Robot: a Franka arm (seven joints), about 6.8 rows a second.
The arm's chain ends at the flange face. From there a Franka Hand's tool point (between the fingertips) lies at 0.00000 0.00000 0.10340 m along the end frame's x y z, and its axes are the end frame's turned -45 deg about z.
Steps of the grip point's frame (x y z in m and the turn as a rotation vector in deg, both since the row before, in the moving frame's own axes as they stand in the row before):
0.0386, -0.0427, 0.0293, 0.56, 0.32, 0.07
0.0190, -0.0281, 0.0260, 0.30, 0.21, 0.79
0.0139, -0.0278, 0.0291, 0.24, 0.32, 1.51
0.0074, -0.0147, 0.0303, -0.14, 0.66, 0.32
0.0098, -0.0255, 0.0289, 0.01, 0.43, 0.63
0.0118, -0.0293, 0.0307, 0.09, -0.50, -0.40
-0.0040, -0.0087, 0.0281, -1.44, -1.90, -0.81
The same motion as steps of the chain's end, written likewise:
-0.0026, -0.0564, 0.0293, 0.62, -0.17, 0.07
-0.0063, -0.0327, 0.0260, 0.36, -0.06, 0.79
-0.0099, -0.0288, 0.0291, 0.40, 0.06, 1.51
-0.0062, -0.0150, 0.0303, 0.37, 0.57, 0.32
-0.0116, -0.0244, 0.0289, 0.31, 0.30, 0.63
-0.0116, -0.0296, 0.0307, -0.29, -0.42, -0.40
-0.0084, -0.0076, 0.0282, -2.36, -0.33, -0.81

